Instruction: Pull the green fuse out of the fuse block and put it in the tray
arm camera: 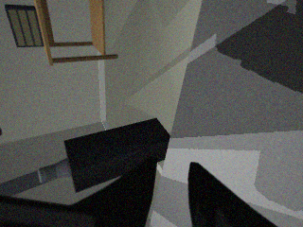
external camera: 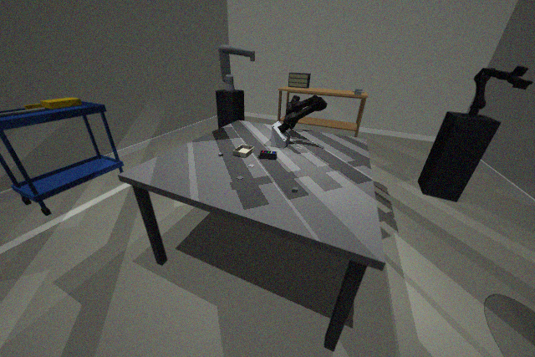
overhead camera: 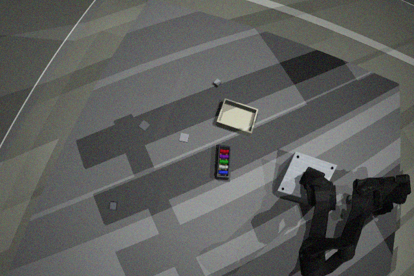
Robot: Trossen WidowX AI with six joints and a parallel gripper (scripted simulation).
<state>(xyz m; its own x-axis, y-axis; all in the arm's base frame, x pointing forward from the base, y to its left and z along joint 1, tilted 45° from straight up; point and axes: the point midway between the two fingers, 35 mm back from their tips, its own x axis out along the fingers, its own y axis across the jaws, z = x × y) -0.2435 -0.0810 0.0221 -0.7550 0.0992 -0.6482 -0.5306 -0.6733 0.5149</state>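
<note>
My gripper tip is now 560 mm short of the green fuse, 80 mm to the right of it and 130 mm above it. Round my gripper tip: cream tray (570 mm ahead, 100 mm to the right, 150 mm below).
</note>
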